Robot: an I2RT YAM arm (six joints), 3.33 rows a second.
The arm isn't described. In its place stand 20 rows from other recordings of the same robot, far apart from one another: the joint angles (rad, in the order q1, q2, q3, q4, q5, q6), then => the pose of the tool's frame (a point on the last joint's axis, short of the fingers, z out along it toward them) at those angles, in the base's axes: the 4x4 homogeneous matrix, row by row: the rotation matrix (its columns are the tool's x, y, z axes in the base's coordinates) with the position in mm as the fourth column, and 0 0 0 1 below.
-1.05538 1.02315 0.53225 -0.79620 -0.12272 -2.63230 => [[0.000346, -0.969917, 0.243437, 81.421], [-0.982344, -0.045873, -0.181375, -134.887], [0.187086, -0.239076, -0.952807, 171.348], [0, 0, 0, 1]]
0.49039 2.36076 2.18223 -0.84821 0.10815 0.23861 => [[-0.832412, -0.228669, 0.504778, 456.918], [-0.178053, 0.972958, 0.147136, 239.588], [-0.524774, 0.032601, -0.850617, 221.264], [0, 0, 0, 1]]
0.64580 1.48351 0.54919 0.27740 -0.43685 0.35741 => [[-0.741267, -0.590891, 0.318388, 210.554], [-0.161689, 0.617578, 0.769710, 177.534], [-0.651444, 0.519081, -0.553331, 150.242], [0, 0, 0, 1]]
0.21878 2.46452 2.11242 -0.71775 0.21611 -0.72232 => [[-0.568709, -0.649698, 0.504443, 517.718], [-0.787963, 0.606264, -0.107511, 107.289], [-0.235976, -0.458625, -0.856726, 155.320], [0, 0, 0, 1]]
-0.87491 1.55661 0.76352 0.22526 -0.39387 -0.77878 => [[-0.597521, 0.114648, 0.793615, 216.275], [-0.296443, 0.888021, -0.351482, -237.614], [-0.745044, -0.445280, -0.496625, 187.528], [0, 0, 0, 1]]
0.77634 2.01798 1.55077 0.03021 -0.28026 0.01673 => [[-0.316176, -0.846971, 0.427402, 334.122], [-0.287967, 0.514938, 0.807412, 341.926], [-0.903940, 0.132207, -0.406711, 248.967], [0, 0, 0, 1]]
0.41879 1.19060 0.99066 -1.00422 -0.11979 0.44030 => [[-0.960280, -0.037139, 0.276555, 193.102], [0.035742, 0.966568, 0.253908, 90.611], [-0.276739, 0.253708, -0.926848, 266.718], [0, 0, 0, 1]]
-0.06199 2.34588 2.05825 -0.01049 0.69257 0.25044 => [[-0.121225, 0.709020, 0.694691, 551.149], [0.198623, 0.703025, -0.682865, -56.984], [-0.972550, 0.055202, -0.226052, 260.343], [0, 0, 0, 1]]
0.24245 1.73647 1.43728 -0.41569 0.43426 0.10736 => [[-0.622978, 0.158306, 0.766053, 387.635], [-0.053935, 0.968285, -0.243959, 80.439], [-0.780378, -0.193298, -0.594682, 289.329], [0, 0, 0, 1]]
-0.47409 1.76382 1.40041 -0.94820 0.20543 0.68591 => [[-0.352962, 0.926548, 0.130106, 307.075], [0.878037, 0.376051, -0.296035, -165.729], [-0.323217, 0.009749, -0.946275, 236.376], [0, 0, 0, 1]]
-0.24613 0.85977 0.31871 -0.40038 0.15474 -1.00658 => [[-0.697048, -0.486734, 0.526511, 146.936], [-0.685741, 0.667062, -0.291185, -42.571], [-0.209486, -0.564020, -0.798747, 150.519], [0, 0, 0, 1]]
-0.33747 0.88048 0.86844 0.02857 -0.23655 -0.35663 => [[-0.020568, 0.099883, 0.994787, 197.319], [-0.352467, 0.930390, -0.100705, -60.396], [-0.935598, -0.352700, 0.016069, 375.898], [0, 0, 0, 1]]
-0.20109 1.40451 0.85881 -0.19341 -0.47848 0.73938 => [[-0.592909, 0.329406, 0.734813, 292.238], [0.731319, 0.602247, 0.320111, -42.843], [-0.337093, 0.727179, -0.597979, 226.851], [0, 0, 0, 1]]
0.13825 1.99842 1.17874 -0.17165 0.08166 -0.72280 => [[-0.559950, -0.618051, 0.551787, 397.069], [-0.743544, 0.668664, -0.005581, 52.316], [-0.365510, -0.413403, -0.833967, 123.991], [0, 0, 0, 1]]
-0.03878 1.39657 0.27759 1.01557 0.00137 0.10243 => [[-0.098504, 0.050469, 0.993856, 244.011], [0.106150, 0.993548, -0.039932, -9.516], [-0.989459, 0.101564, -0.103226, 167.972], [0, 0, 0, 1]]
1.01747 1.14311 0.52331 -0.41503 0.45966 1.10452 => [[-0.777854, 0.114341, 0.617956, 117.944], [0.264022, 0.951780, 0.156230, 160.891], [-0.570295, 0.284678, -0.770534, 169.195], [0, 0, 0, 1]]
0.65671 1.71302 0.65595 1.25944 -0.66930 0.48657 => [[-0.308257, -0.923162, 0.229674, 247.808], [0.225403, 0.163677, 0.960418, 218.911], [-0.924214, 0.347825, 0.157629, 211.431], [0, 0, 0, 1]]
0.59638 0.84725 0.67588 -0.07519 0.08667 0.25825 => [[-0.320404, -0.422265, 0.847958, 169.702], [0.090014, 0.877527, 0.471002, 111.475], [-0.942995, 0.227239, -0.243153, 301.983], [0, 0, 0, 1]]
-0.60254 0.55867 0.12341 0.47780 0.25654 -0.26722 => [[-0.166106, 0.739436, 0.652413, 120.054], [-0.195742, 0.623715, -0.756746, -93.546], [-0.966485, -0.253405, 0.041135, 209.151], [0, 0, 0, 1]]
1.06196 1.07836 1.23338 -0.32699 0.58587 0.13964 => [[-0.146897, -0.446178, 0.882806, 129.294], [-0.025273, 0.893890, 0.447574, 191.376], [-0.988829, 0.043436, -0.142586, 425.503], [0, 0, 0, 1]]
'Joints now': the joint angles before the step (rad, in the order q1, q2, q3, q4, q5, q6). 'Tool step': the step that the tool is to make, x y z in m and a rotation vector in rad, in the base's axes. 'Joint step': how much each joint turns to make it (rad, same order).
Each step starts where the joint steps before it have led.
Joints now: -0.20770 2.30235 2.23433 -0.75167 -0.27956 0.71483
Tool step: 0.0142 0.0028 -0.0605 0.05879 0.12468 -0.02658
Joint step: 0.01056 0.10687 -0.02210 0.00918 -0.00139 0.05130
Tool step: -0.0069 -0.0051 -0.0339 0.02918 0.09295 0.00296
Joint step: -0.01317 0.01908 -0.07757 -0.00270 -0.01701 -0.00845
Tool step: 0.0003 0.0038 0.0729 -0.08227 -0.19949 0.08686
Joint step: 0.00621 -0.08183 0.09857 0.00399 -0.01510 -0.09265
